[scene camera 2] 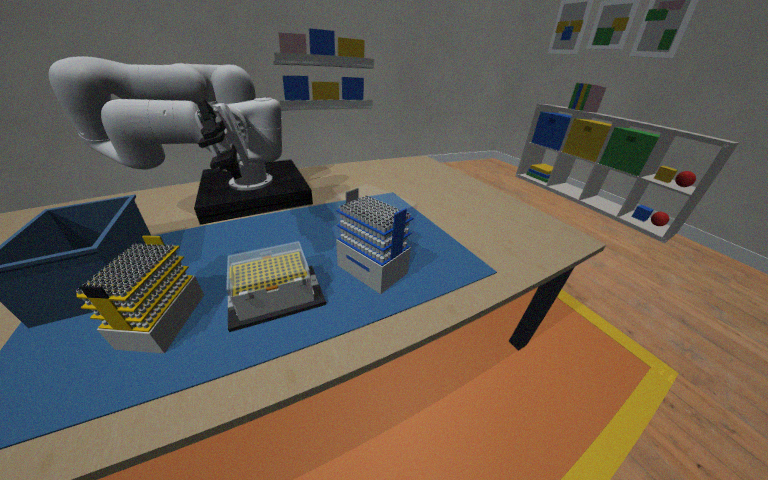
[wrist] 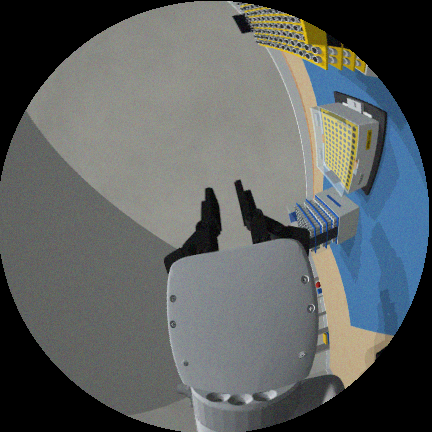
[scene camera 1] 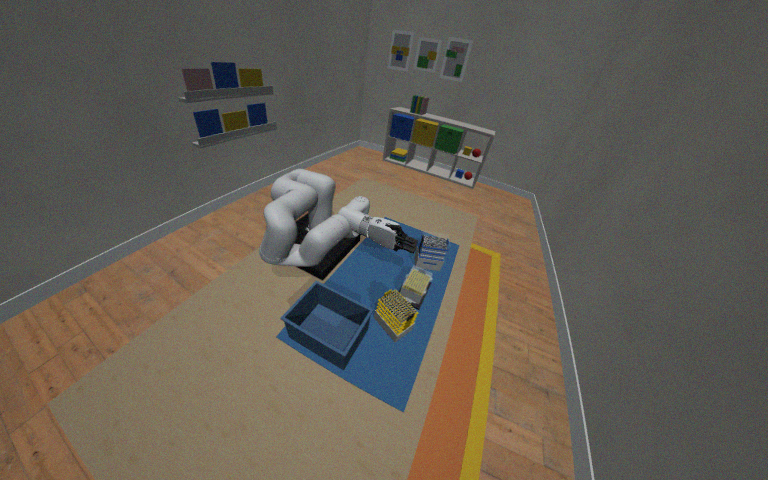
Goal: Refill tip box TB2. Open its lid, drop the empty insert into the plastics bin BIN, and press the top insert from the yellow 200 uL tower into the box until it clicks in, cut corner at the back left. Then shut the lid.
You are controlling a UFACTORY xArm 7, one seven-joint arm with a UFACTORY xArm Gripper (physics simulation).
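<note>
Tip box TB2 [scene camera 1: 414,295] [scene camera 2: 271,303] [wrist: 369,150] stands on a dark base plate [scene camera 2: 318,298] [wrist: 381,145]. Its clear lid [scene camera 2: 265,249] [wrist: 318,150] is down over the yellow insert [scene camera 1: 417,280] [scene camera 2: 269,271] [wrist: 340,150], whose holes look empty. The yellow 200 uL tower [scene camera 1: 396,311] [scene camera 2: 135,288] [wrist: 287,35] holds several stacked inserts with tips. The plastics bin BIN [scene camera 1: 317,346] [scene camera 2: 33,294] looks empty in scene camera 1. My gripper [scene camera 1: 415,244] [scene camera 2: 214,148] [wrist: 225,192] is open by a narrow gap and empty, raised above the table and pointing sideways, apart from box and towers.
A blue tower [scene camera 1: 432,255] [scene camera 2: 373,237] [wrist: 348,215] of stacked inserts stands beside TB2, on the side away from the yellow tower, near my gripper in scene camera 1. The towers, box and bin stand on a blue mat [scene camera 1: 385,362] [scene camera 2: 453,266] [wrist: 360,300].
</note>
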